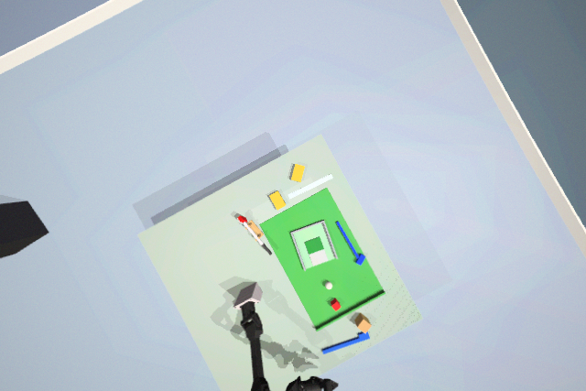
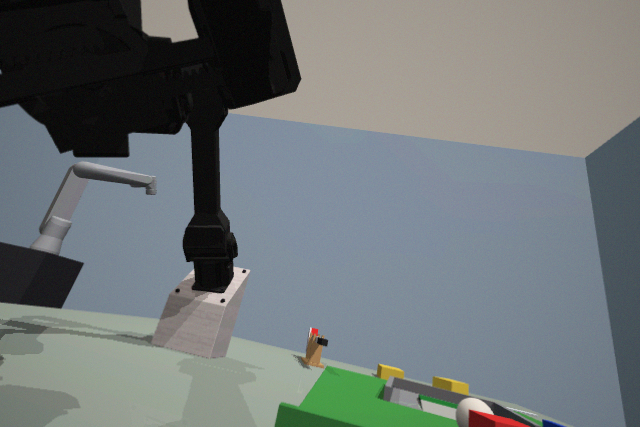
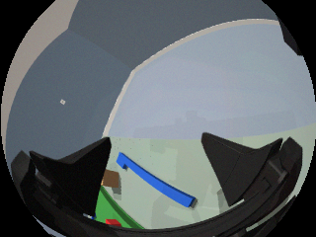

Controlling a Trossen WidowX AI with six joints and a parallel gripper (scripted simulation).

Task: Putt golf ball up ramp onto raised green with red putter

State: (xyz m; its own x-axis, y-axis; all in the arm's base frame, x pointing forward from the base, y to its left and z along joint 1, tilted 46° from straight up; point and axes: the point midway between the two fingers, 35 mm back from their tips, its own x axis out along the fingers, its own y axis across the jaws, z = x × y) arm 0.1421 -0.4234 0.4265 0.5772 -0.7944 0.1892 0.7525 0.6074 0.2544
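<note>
The red block lies 29 cm to the left of my gripper tip, 23 cm ahead of it and 10 cm below it. The rest, counted from my gripper tip: red putter: 92 cm to the left, 7 cm below, 6 cm ahead; white golf ball: 41 cm to the left, 26 cm ahead, 10 cm below; tan block: 31 cm ahead, 11 cm to the left, 9 cm below.
</note>
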